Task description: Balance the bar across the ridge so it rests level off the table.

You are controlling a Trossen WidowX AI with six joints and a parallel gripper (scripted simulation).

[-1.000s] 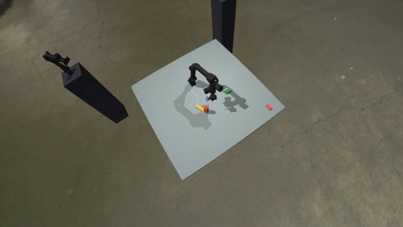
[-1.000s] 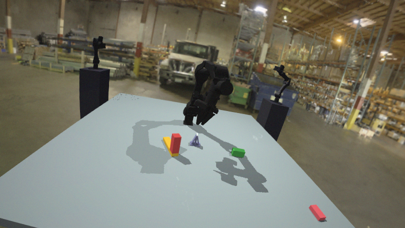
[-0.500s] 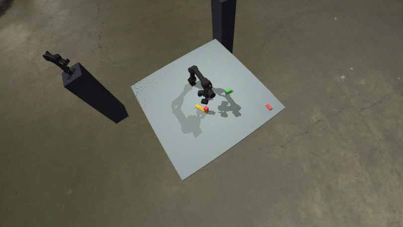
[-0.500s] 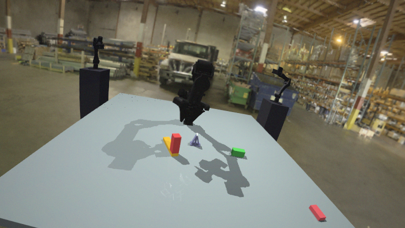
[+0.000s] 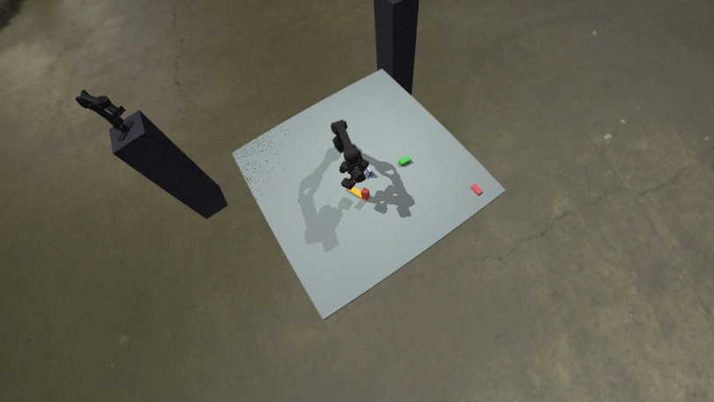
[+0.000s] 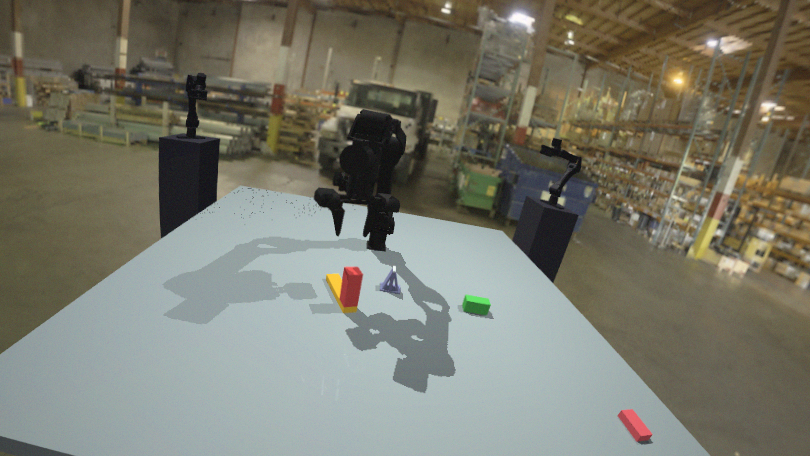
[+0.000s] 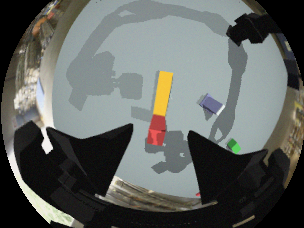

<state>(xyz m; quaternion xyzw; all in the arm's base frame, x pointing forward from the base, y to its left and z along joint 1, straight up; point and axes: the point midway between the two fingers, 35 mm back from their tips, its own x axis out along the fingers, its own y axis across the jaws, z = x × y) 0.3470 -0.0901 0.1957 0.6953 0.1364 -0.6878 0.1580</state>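
The purple triangular ridge is 130 mm to the left of my gripper tip, 130 mm below it and 70 mm behind it. From my gripper tip the other things lie so: green block (350 mm to the left, 140 mm below, 10 mm behind); then flat red block (590 mm to the left, 390 mm ahead, 150 mm below).
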